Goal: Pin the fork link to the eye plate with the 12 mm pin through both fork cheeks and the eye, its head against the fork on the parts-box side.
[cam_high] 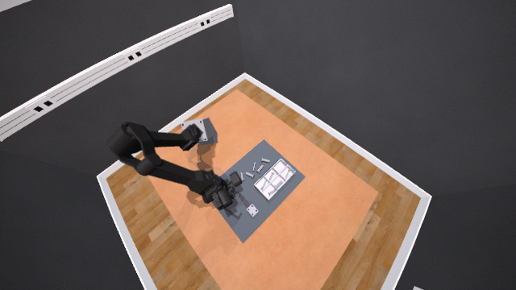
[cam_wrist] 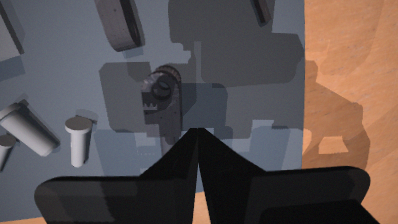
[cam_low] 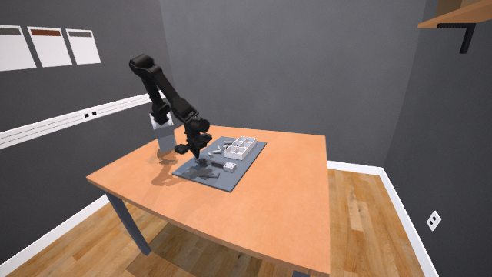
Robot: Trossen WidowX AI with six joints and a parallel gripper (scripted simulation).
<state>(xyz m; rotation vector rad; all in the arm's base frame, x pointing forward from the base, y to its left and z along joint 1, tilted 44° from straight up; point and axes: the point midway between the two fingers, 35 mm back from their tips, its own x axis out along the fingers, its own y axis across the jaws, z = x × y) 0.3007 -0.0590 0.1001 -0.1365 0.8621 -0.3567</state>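
My hand is 1 cm short of the dark fork link, 2 cm to the right of it and 7 cm above it. From my hand the other things lie so: thick headed pin 3 cm ahead, 15 cm to the left, 7 cm below; dark flat bar 9 cm ahead, 3 cm to the left, 7 cm below; thin dark bar 11 cm ahead, 5 cm to the right, 8 cm below.
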